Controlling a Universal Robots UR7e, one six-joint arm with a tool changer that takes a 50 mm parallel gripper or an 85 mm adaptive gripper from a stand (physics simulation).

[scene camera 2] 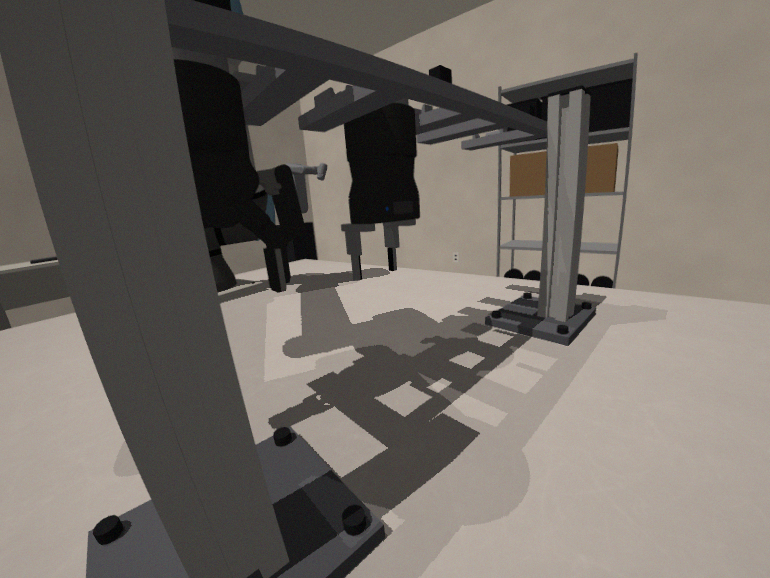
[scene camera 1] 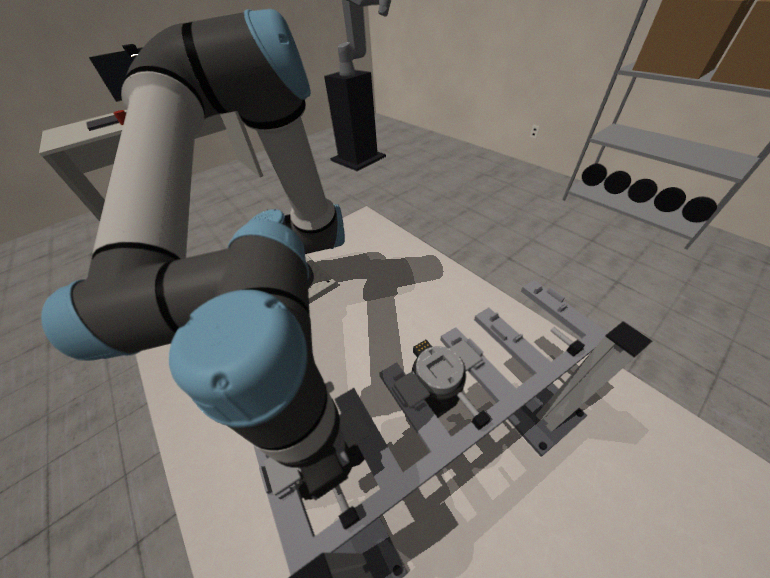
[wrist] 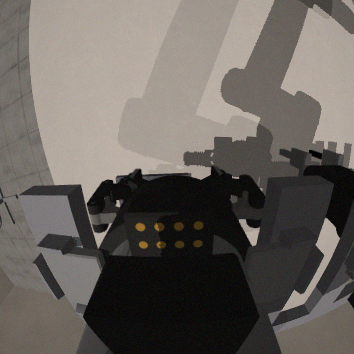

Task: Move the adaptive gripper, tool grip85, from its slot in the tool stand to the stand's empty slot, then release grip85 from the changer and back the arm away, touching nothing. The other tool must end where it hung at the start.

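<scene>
The adaptive gripper grip85 hangs in the stand's end slot, between two fork arms. The arm's wrist is directly above it, with the changer down at its top; whether it is locked cannot be seen. My gripper has its finger linkages wide apart, open, with nothing between them; in scene camera 1 it is hidden by the wrist. The parallel gripper hangs upright in the middle slot, apart from the arm. The empty slot lies between the last two fork arms.
The stand's crossbar runs behind the slots, on posts with bolted feet. Black-tipped pins stick out at the slots. A shelf unit, a table and a black pedestal stand farther back.
</scene>
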